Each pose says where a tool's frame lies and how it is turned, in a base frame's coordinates. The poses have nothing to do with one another.
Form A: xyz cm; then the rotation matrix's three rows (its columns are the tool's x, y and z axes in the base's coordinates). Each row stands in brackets.
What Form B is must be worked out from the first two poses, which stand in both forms.
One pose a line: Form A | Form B
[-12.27 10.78 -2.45], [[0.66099 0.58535 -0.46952], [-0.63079 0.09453 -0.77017], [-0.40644 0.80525 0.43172]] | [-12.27 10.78 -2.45 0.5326 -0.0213 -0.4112 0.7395]
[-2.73 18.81 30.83], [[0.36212 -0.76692 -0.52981], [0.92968 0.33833 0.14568], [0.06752 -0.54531 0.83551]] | [-2.73 18.81 30.83 -0.2170 -0.1875 0.5327 0.7962]
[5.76 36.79 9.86], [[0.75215 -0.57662 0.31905], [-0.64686 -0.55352 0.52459], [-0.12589 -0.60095 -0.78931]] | [5.76 36.79 9.86 -0.8796 0.3477 -0.0549 0.3199]
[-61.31 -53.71 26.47], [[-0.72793 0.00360 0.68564], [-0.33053 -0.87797 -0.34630], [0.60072 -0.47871 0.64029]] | [-61.31 -53.71 26.47 -0.3570 0.2290 -0.9009 0.0927]
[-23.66 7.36 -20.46], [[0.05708 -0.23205 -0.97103], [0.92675 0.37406 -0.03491], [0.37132 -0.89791 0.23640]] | [-23.66 7.36 -20.46 -0.3341 -0.5198 0.4487 0.6457]
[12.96 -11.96 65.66], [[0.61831 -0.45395 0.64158], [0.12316 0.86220 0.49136], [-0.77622 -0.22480 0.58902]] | [12.96 -11.96 65.66 -0.2044 0.4046 0.1647 0.8760]
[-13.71 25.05 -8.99], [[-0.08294 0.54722 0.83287], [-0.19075 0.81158 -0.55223], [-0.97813 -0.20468 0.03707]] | [-13.71 25.05 -8.99 0.1308 0.6814 -0.2777 0.6644]
